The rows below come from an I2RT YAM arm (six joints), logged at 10 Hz.
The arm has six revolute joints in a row. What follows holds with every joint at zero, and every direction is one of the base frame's. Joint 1 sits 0.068 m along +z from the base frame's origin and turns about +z. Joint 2 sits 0.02 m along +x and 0.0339 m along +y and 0.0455 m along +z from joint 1 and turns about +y. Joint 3 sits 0.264 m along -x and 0.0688 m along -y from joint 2 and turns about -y. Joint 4 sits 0.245 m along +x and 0.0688 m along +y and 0.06 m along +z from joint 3 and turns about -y. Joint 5 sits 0.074 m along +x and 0.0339 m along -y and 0.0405 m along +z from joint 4 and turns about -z. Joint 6 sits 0.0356 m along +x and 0.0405 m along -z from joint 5 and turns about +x. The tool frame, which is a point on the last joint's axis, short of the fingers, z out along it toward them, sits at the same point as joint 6; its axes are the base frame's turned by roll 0, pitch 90 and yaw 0 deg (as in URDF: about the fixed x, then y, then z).
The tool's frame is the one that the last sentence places.
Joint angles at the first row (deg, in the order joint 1, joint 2, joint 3, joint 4, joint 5, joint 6):
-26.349 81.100 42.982 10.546 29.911 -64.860
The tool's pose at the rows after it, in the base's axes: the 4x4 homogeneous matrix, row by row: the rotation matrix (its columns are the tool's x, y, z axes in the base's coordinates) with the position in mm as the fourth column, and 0 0 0 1 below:
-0.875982 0.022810 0.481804 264.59; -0.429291 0.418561 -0.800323 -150.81; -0.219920 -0.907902 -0.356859 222.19; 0 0 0 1
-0.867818 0.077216 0.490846 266.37; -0.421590 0.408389 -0.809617 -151.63; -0.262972 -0.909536 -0.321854 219.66; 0 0 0 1
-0.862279 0.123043 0.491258 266.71; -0.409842 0.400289 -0.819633 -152.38; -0.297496 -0.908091 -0.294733 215.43; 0 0 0 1
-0.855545 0.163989 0.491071 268.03; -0.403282 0.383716 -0.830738 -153.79; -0.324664 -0.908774 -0.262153 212.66; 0 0 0 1
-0.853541 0.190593 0.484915 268.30; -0.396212 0.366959 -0.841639 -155.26; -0.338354 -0.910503 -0.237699 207.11; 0 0 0 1
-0.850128 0.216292 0.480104 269.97; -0.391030 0.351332 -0.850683 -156.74; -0.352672 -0.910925 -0.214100 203.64; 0 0 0 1
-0.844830 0.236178 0.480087 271.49; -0.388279 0.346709 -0.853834 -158.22; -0.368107 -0.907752 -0.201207 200.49; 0 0 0 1
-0.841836 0.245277 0.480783 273.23; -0.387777 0.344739 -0.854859 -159.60; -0.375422 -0.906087 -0.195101 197.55; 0 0 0 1
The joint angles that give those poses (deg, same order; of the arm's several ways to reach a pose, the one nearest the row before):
-26.305 81.558 42.151 15.004 30.261 -63.505
-26.262 82.411 41.168 19.288 30.588 -62.282
-26.305 83.264 39.986 23.137 31.135 -61.123
-26.371 84.336 39.179 27.202 31.747 -60.664
-26.525 85.646 38.085 31.202 32.445 -60.664
-26.568 87.001 37.604 34.589 33.101 -60.621
-26.677 88.159 37.365 36.882 33.189 -60.205
-26.763 89.231 37.343 38.414 33.147 -60.030

